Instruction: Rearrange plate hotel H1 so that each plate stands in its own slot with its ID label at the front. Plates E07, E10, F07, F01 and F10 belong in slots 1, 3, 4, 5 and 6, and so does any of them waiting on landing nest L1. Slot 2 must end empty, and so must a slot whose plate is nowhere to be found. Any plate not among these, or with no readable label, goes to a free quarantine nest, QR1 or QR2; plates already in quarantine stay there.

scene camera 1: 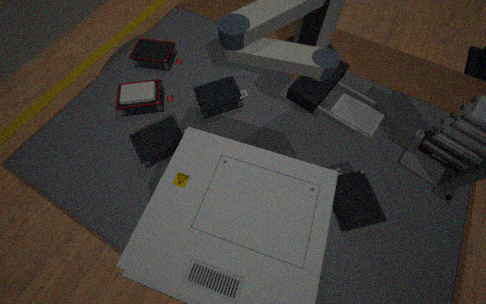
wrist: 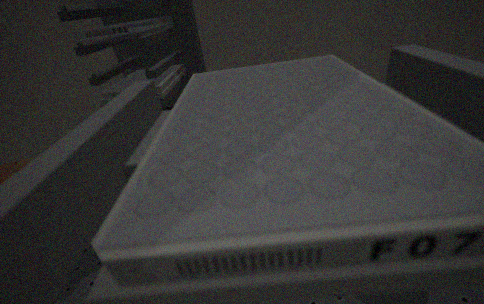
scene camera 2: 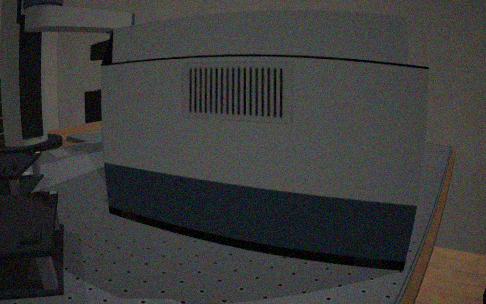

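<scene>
My gripper is shut on a white plate, one finger along each side. The plate's front edge, in the wrist view, carries a barcode and the label F07. It is held level, left of plate hotel H1 in scene camera 1 and apart from it. The hotel shows several stacked plates or shelves at the right edge; their labels are too dark and blurred to read. A white plate rests in one red-rimmed quarantine nest; the other red-rimmed nest holds no plate.
A large white instrument stands at the front centre. Dark nests or stands stand around it; I cannot tell which is L1. A dark stand shows at left in scene camera 2.
</scene>
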